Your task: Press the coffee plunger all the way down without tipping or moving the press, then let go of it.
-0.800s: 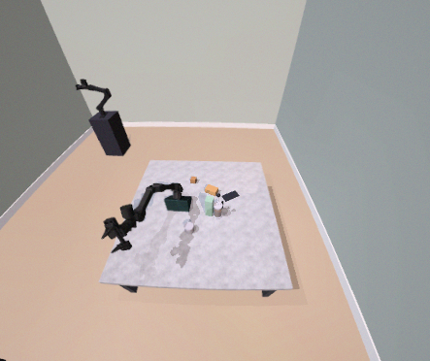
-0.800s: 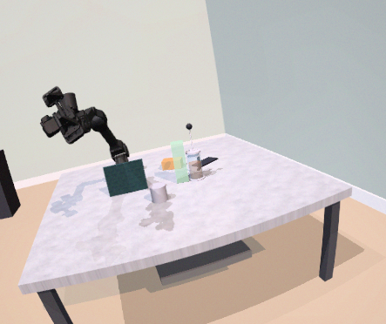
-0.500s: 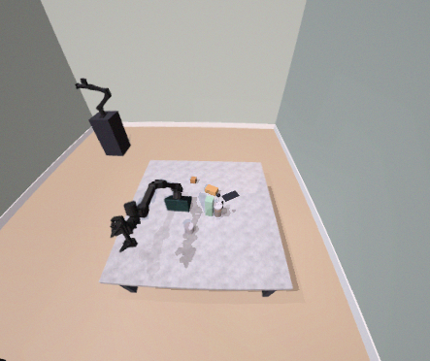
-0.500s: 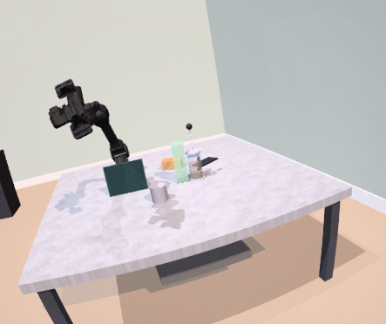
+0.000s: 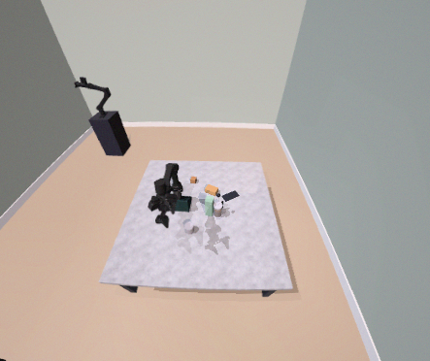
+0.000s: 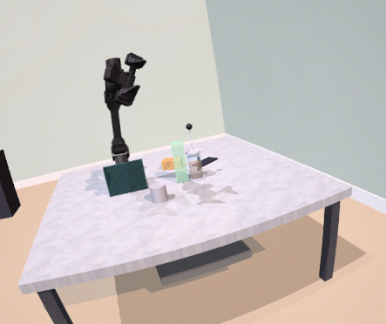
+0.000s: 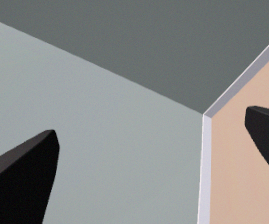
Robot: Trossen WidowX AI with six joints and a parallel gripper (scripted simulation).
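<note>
The coffee press is 230 mm ahead of my gripper tip, 420 mm to the left of it and 410 mm below it. Round my gripper tip: tall pale green box (150 mm ahead, 420 mm to the left, 440 mm below).
</note>
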